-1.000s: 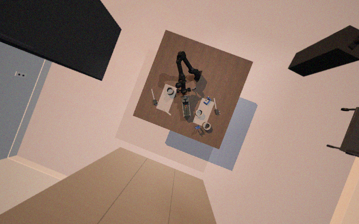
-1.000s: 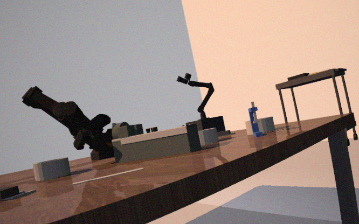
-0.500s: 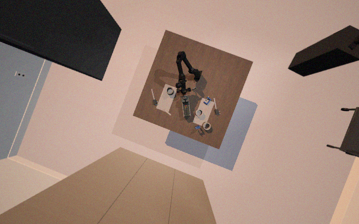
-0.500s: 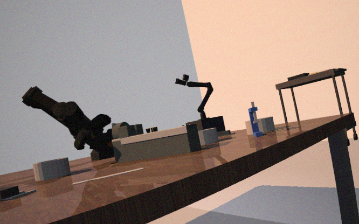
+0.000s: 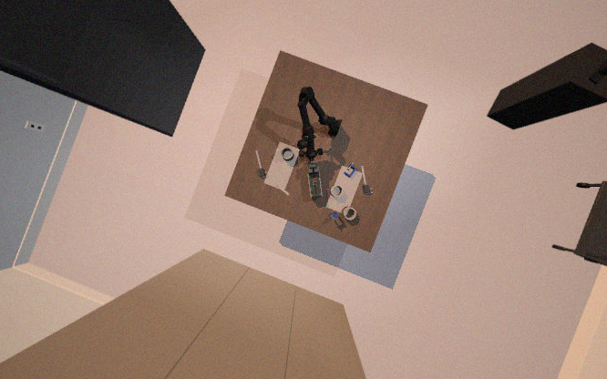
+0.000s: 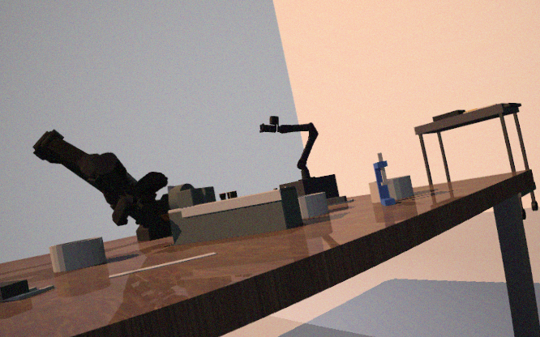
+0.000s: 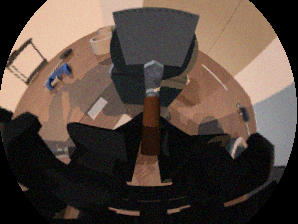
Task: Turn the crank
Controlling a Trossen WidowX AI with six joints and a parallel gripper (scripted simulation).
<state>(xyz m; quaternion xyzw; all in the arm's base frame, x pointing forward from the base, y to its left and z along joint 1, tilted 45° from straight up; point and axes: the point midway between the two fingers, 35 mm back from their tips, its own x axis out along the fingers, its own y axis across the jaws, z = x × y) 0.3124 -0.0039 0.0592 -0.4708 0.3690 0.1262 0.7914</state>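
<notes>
Now: gripper tip 110 mm short of the red pointer, 90 mm to the right of it and 50 mm below it. From my gripper tip the other things lie so: crank handle: 10 mm behind, 10 mm to the right, 30 mm above; then thin white rod: 310 mm ahead, 110 mm to the right, 30 mm below.
</notes>
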